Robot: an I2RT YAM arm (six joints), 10 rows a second.
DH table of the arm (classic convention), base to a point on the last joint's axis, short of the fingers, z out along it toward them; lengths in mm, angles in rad. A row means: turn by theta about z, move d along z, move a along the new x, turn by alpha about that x. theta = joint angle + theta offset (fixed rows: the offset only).
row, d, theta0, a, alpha
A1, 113.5, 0, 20, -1.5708
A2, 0, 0, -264, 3.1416
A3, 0, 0.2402, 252.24, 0
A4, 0, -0.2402, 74, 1.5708
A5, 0, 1.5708, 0, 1.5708
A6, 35.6, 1.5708, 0, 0
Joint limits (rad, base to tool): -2.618..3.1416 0..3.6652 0..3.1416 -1.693..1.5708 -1.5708..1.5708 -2.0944..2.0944
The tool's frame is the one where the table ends.
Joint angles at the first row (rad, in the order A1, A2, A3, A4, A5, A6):
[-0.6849, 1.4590, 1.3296, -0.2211, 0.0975, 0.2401]
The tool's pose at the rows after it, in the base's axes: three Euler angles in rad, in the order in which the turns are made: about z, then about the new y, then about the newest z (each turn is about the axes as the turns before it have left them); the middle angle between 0 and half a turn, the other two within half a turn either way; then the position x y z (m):
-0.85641, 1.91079, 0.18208, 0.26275, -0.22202, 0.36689
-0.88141, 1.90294, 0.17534, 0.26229, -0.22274, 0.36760
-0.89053, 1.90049, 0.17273, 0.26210, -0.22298, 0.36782
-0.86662, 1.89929, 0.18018, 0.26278, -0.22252, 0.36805
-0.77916, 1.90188, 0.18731, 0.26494, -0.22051, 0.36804
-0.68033, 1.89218, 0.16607, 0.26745, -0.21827, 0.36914
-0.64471, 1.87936, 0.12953, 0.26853, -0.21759, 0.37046
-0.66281, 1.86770, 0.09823, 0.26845, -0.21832, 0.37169
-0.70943, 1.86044, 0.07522, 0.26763, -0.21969, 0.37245
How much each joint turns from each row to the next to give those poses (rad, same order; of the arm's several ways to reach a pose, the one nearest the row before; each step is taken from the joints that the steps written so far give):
[0.0000, 0.0000, 0.0001, 0.0057, 0.0641, -0.0003]
[0.0000, 0.0000, -0.0001, 0.0066, 0.0240, 0.0003]
[0.0000, -0.0001, 0.0000, 0.0018, 0.0088, 0.0000]
[0.0000, 0.0000, 0.0000, 0.0027, -0.0225, -0.0007]
[0.0000, 0.0000, 0.0000, 0.0012, -0.0828, -0.0214]
[0.0000, 0.0000, 0.0000, 0.0110, -0.0935, -0.0534]
[0.0000, 0.0001, 0.0000, 0.0126, -0.0339, -0.0473]
[0.0000, -0.0001, 0.0000, 0.0119, 0.0171, -0.0256]
[0.0000, 0.0001, 0.0000, 0.0072, 0.0447, -0.0095]

